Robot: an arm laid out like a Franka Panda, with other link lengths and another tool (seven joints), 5 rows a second.
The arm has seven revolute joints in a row. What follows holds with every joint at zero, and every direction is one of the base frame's. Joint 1 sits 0.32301 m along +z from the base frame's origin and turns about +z. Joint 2 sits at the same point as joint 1 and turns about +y. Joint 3 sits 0.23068 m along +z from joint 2 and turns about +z. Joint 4 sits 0.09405 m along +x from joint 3 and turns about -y. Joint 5 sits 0.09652 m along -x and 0.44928 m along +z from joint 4 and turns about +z. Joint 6 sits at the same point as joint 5 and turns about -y. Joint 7 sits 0.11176 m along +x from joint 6 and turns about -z. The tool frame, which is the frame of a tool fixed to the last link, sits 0.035 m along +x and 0.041 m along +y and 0.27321 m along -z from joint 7; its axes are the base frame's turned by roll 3.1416, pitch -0.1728 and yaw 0.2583 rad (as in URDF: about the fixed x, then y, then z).
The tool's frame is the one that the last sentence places.
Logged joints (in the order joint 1, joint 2, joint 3, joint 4, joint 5, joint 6, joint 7), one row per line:
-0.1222, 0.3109, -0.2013, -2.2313, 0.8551, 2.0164, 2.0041
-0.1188, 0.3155, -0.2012, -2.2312, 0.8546, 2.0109, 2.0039
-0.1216, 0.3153, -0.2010, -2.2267, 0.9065, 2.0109, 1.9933
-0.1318, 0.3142, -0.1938, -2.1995, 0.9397, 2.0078, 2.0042
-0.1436, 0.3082, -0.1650, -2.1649, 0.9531, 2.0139, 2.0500
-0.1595, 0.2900, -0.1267, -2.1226, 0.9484, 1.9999, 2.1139
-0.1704, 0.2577, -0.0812, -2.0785, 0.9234, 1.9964, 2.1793
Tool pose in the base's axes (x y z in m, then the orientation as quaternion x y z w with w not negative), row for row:
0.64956, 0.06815, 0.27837, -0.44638, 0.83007, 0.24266, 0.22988
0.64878, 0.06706, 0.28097, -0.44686, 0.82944, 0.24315, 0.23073
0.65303, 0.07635, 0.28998, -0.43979, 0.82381, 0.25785, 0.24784
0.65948, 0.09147, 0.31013, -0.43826, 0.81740, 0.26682, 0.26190
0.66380, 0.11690, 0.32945, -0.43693, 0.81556, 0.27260, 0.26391
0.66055, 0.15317, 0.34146, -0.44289, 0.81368, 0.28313, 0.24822
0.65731, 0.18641, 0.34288, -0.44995, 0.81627, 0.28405, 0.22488
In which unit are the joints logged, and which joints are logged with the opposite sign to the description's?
The joints are logged in radians. Opposite sign: joint 1, joint 2.
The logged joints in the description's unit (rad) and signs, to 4 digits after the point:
0.1222, -0.3109, -0.2013, -2.2313, 0.8551, 2.0164, 2.0041
0.1188, -0.3155, -0.2012, -2.2312, 0.8546, 2.0109, 2.0039
0.1216, -0.3153, -0.2010, -2.2267, 0.9065, 2.0109, 1.9933
0.1318, -0.3142, -0.1938, -2.1995, 0.9397, 2.0078, 2.0042
0.1436, -0.3082, -0.1650, -2.1649, 0.9531, 2.0139, 2.0500
0.1595, -0.2900, -0.1267, -2.1226, 0.9484, 1.9999, 2.1139
0.1704, -0.2577, -0.0812, -2.0785, 0.9234, 1.9964, 2.1793

